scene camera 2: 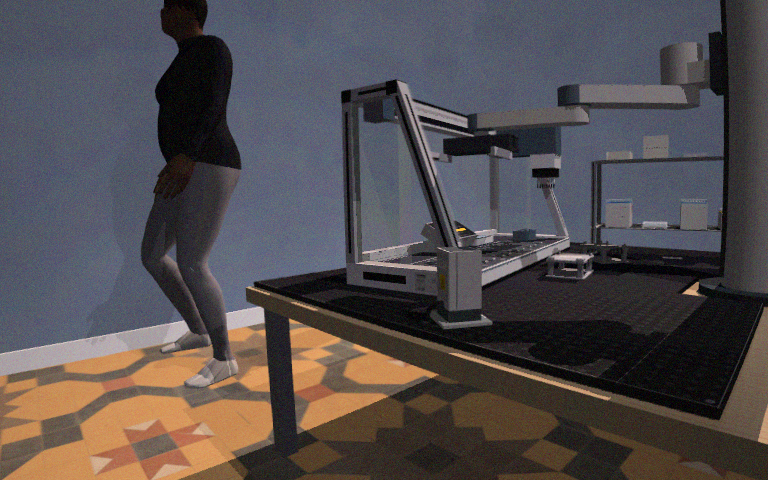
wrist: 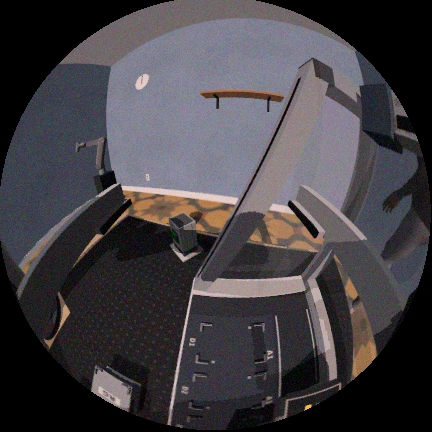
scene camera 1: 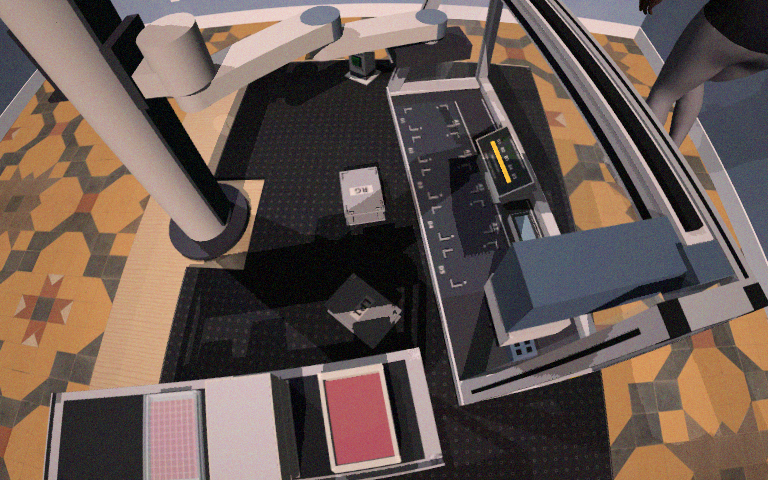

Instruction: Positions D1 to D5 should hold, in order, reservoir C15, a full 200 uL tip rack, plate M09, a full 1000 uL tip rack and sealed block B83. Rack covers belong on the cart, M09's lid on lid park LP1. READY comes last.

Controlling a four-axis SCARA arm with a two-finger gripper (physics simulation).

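My gripper [scene camera 1: 428, 56] [scene camera 2: 471, 155] [wrist: 207, 190] is open, with nothing between its fingers, raised above the far end of the deck near D1. Positions D1 [scene camera 1: 402, 121] [wrist: 192, 342], D2 [scene camera 1: 410, 150] [wrist: 184, 390], D3 [scene camera 1: 420, 185], D4 [scene camera 1: 430, 224] and D5 [scene camera 1: 441, 270] show bare corner brackets. Lid park LP1 [scene camera 1: 353, 294] stands rotated beside the deck. In the long tray at the bottom of scene camera 1 are a pink-gridded box [scene camera 1: 172, 438] and a red-topped block [scene camera 1: 362, 418]; their labels are unreadable. A touch screen [scene camera 1: 504, 161] with a yellow bar sits beside the deck.
The RG stand [scene camera 1: 360, 209] [scene camera 2: 569, 259] [wrist: 112, 390] is beside the deck. A small device [scene camera 1: 362, 65] [scene camera 2: 459, 283] [wrist: 183, 234] stands near its end. The deck's frame post [scene camera 2: 424, 164] [wrist: 260, 175] and blue-topped head [scene camera 1: 594, 271] rise high. A person [scene camera 2: 195, 113] stands behind.
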